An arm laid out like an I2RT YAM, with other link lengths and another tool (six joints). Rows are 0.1 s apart.
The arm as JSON. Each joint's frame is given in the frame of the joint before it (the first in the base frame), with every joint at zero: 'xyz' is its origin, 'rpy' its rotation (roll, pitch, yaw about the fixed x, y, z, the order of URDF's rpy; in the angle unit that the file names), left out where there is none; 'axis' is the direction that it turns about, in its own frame. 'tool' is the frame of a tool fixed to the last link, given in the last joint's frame.
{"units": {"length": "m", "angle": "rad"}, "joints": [
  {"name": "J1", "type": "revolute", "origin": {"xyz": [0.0, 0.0, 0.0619]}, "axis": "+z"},
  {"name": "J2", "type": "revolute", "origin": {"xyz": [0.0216, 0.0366, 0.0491]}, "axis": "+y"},
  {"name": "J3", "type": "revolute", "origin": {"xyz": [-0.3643, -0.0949, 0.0]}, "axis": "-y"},
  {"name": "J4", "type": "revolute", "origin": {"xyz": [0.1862, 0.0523, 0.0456]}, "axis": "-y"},
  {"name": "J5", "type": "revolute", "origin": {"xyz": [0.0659, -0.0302, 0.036]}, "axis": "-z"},
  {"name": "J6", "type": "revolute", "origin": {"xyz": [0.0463, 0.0, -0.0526]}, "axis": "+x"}
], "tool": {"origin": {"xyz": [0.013, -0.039, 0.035], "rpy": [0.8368, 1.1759, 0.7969]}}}
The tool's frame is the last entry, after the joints.
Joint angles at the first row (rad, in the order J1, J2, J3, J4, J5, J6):
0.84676 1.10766 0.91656 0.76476 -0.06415 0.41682
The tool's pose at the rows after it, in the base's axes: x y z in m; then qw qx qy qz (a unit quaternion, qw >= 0):
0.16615 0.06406 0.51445 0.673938 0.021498 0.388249 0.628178
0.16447 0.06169 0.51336 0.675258 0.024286 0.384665 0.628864
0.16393 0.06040 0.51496 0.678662 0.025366 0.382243 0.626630
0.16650 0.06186 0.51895 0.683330 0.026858 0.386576 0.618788
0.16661 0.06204 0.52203 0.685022 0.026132 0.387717 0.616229
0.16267 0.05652 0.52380 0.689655 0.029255 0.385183 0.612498
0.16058 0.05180 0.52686 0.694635 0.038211 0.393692 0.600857
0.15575 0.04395 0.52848 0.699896 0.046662 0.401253 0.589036
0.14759 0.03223 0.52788 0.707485 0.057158 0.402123 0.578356
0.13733 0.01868 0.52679 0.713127 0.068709 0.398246 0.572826
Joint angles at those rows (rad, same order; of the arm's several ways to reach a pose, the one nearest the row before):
0.84520 1.10613 0.91116 0.76508 -0.06902 0.41470
0.84527 1.09932 0.90085 0.77681 -0.06421 0.41637
0.84373 1.09780 0.90598 0.77474 -0.05947 0.41138
0.84067 1.10759 0.93340 0.74631 -0.04908 0.40101
0.84145 1.10889 0.95066 0.72708 -0.04605 0.39507
0.84008 1.09245 0.95503 0.71121 -0.03564 0.38907
0.84053 1.08037 0.98261 0.65288 -0.00595 0.38172
0.83971 1.05711 1.00107 0.59435 0.02227 0.37423
0.83913 1.02122 1.00104 0.55641 0.05419 0.36597
0.84067 0.97763 0.99646 0.52656 0.08309 0.36431

